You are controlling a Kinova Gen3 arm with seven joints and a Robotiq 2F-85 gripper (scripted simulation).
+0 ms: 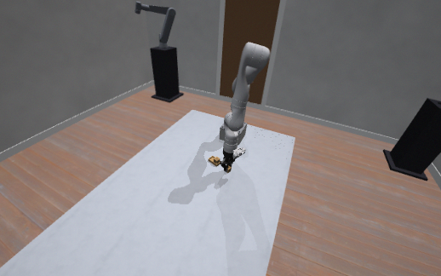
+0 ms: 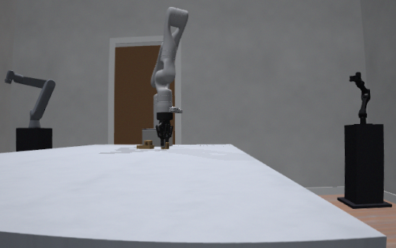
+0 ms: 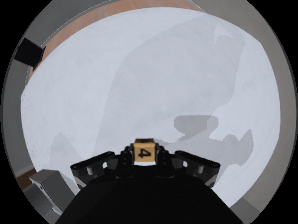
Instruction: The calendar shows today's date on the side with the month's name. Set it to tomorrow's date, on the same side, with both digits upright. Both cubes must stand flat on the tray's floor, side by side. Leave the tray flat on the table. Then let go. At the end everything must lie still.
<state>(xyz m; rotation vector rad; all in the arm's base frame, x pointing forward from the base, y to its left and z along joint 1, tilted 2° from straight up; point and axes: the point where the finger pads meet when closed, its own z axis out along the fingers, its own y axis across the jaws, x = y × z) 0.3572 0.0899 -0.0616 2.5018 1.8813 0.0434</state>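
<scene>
The wooden digit cube lies 10 mm below my hand. The rest, counted from my hand: wooden calendar tray (100 mm to the right, 30 mm behind, 20 mm below).
</scene>
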